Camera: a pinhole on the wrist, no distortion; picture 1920 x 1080 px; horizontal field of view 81.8 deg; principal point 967.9 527.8 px. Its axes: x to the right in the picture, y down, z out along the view. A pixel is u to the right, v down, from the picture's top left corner.
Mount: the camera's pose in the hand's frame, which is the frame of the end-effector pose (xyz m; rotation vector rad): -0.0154 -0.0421 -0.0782 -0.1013 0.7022 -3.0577
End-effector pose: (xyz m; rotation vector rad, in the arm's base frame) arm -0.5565 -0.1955 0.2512 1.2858 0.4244 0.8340
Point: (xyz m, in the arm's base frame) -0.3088 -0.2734 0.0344
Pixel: 761 897
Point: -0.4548 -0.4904 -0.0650
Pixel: 1625 1031
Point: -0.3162 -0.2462 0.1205
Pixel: 619 654
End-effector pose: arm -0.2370 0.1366 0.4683 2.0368 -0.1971 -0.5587
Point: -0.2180 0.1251 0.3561
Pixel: 468 417
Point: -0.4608 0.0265 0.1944
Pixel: 1198 458
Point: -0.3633 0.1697 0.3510
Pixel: 1490 583
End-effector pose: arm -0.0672 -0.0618 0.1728 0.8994 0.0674 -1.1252
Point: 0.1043 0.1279 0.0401
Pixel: behind the camera
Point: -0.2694 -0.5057 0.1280
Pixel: 401 527
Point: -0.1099 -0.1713 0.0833
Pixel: 8 571
